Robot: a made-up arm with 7 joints. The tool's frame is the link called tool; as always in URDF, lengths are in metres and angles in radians. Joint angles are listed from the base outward. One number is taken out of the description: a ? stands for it. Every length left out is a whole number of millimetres.
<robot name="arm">
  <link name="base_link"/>
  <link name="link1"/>
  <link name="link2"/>
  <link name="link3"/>
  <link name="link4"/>
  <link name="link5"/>
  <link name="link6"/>
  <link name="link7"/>
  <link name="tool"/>
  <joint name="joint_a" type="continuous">
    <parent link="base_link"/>
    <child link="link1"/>
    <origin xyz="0 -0.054 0.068" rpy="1.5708 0 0"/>
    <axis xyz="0 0 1"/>
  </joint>
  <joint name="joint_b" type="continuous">
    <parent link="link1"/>
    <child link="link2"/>
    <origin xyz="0.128 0 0" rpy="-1.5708 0 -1.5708"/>
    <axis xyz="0 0 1"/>
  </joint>
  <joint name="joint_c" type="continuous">
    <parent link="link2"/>
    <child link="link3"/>
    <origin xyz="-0.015 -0.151 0" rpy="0 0 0"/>
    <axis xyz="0 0 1"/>
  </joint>
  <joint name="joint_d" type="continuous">
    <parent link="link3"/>
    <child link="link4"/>
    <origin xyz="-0.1 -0.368 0" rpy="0 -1.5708 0"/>
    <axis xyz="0 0 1"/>
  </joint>
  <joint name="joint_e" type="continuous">
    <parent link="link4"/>
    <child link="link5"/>
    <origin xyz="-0.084 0.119 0" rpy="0 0 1.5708"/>
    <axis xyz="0 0 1"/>
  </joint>
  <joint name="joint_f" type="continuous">
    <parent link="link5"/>
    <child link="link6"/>
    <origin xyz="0.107 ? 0" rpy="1.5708 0 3.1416"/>
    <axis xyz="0 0 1"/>
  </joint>
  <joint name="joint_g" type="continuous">
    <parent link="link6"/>
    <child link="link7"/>
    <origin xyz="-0.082 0.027 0" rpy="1.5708 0 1.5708"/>
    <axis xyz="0 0 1"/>
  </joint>
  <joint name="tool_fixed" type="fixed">
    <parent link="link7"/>
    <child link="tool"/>
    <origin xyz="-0.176 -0.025 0" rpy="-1.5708 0 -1.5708"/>
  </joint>
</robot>
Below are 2 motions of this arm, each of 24 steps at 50 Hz.
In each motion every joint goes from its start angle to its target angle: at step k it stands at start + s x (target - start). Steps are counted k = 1, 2, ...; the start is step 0. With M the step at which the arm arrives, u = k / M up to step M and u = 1 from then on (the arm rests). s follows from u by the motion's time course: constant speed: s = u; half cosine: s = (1 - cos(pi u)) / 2; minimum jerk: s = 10 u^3 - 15 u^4 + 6 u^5.
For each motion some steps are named. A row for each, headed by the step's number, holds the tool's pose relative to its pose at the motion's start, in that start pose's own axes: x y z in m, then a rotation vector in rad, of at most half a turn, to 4 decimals.
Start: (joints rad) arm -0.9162 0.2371 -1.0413 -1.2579 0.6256 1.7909 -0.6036
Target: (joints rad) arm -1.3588 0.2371 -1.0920 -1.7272 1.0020 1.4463 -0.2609
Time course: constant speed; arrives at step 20
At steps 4, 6, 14, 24:
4: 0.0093 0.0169 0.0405 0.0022 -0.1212 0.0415
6: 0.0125 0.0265 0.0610 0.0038 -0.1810 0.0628
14: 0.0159 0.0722 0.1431 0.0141 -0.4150 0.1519
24: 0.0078 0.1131 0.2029 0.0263 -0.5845 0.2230

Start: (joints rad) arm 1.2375 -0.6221 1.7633 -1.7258 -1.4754 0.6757 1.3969
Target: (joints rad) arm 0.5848 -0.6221 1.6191 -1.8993 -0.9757 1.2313 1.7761
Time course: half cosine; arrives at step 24
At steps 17, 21, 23, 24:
17: 0.1276 0.0046 -0.0895 -0.3337 -0.2967 0.3425
21: 0.1499 0.0021 -0.1092 -0.3927 -0.3411 0.4299
23: 0.1544 0.0014 -0.1135 -0.4049 -0.3497 0.4495
24: 0.1550 0.0013 -0.1140 -0.4065 -0.3508 0.4520

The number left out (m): -0.147
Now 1 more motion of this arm.
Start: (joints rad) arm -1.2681 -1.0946 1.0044 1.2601 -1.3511 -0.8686 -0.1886
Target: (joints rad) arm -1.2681 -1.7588 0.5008 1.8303 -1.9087 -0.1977 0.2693
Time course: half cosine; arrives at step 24
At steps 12, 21, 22, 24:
12: 0.0463 0.0819 0.0340 -0.9199 -0.2486 -0.0296
21: 0.0933 0.2245 0.0511 -1.7778 -0.4008 0.1205
22: 0.0956 0.2325 0.0501 -1.8167 -0.4043 0.1315
24: 0.0976 0.2391 0.0491 -1.8482 -0.4069 0.1406

